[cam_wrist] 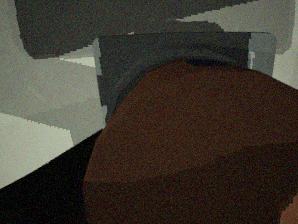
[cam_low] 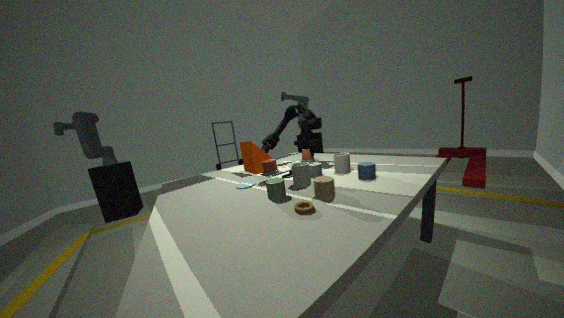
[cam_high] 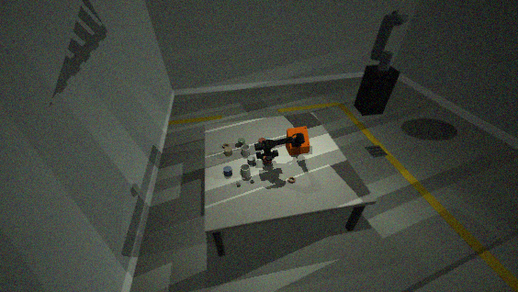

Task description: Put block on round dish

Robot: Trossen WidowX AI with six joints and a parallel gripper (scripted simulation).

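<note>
The grey-teal block is 1 cm below my gripper tip. Round my gripper tip: pale-blue round dish (39 cm to the right, 8 cm below, 5 cm behind); then balance (14 cm to the right, 4 cm below, 1 cm ahead); then red-brown cup (2 cm to the left, 1 cm above).
</note>
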